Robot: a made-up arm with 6 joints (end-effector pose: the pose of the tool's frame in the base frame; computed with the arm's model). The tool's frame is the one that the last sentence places.
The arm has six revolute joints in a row. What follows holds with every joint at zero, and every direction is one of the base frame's. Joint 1 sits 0.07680 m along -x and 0.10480 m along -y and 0.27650 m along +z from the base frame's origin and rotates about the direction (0.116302, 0.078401, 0.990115), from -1.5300 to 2.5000 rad. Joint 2 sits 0.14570 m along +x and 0.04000 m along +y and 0.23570 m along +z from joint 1 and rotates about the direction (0.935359, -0.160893, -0.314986), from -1.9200 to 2.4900 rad. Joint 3 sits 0.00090 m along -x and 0.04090 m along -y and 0.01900 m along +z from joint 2 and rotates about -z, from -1.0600 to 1.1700 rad. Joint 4 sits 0.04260 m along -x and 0.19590 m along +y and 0.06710 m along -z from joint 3 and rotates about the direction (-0.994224, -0.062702, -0.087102), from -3.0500 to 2.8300 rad. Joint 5 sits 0.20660 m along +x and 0.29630 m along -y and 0.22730 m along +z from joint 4 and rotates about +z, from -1.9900 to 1.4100 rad. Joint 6 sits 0.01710 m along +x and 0.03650 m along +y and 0.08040 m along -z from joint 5 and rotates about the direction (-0.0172, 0.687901, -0.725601), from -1.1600 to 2.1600 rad. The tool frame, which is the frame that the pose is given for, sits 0.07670 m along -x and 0.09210 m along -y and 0.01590 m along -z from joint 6; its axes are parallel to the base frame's.
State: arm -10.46 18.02 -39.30 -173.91 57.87 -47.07
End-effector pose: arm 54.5 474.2 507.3 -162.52 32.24 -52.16
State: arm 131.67 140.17 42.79 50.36 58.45 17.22
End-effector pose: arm -9.4 3.7 171.4 112.72 -1.08 143.63
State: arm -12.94 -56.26 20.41 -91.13 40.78 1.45
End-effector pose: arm 195.7 -438.6 226.0 31.76 -17.98 26.08
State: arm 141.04 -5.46 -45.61 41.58 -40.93 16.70
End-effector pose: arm -122.4 -85.7 785.5 -14.15 -30.91 128.88
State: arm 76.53 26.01 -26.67 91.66 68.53 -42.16
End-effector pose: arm -115.6 91.4 947.4 -22.66 31.64 171.61
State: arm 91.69 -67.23 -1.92 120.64 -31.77 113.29
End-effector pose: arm -427.1 -17.6 146.9 107.24 -51.45 -86.63
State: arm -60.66 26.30 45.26 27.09 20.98 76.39
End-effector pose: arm -111.3 -259.6 776.4 -42.78 41.95 -170.70
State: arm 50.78 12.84 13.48 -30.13 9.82 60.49
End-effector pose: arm 185.8 -76.5 428.3 48.75 57.45 45.36
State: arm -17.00 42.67 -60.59 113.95 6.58 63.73
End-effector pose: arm -249.7 208.4 749.0 -13.40 -54.33 -78.04
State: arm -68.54 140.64 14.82 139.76 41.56 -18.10
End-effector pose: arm -452.3 -451.1 693.2 20.54 12.66 -41.58
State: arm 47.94 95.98 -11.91 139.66 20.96 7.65
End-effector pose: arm 134.2 -107.3 1030.5 -45.05 14.12 14.39
